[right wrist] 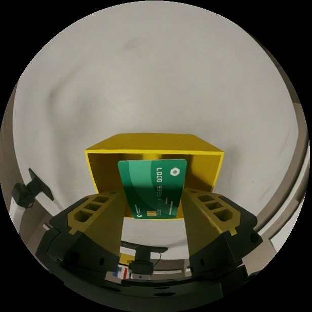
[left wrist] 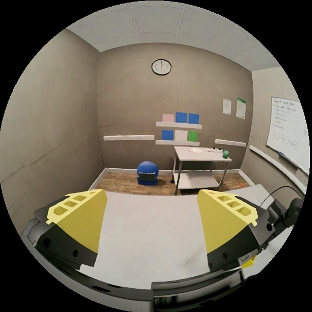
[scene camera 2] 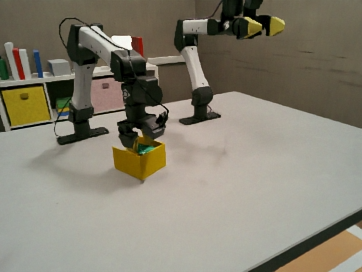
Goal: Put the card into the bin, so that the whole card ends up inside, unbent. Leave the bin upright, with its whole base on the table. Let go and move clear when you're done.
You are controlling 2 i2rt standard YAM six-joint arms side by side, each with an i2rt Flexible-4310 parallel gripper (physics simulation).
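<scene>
The green card is between the fingers of my right gripper, which is shut on it by its side edges. The card looks flat and is at the mouth of the yellow bin, with its lower part hidden in scene camera 2. In the right wrist view the outer face of the bin's far wall shows beyond the rim, so the bin looks tilted; its contact with the table is hidden. My left gripper is open and empty, high above the table.
The white table spreads around the bin. The left arm's base stands at the back, right of the right arm's base. A shelf unit with a yellow box stands behind the table. A side table stands by the far wall.
</scene>
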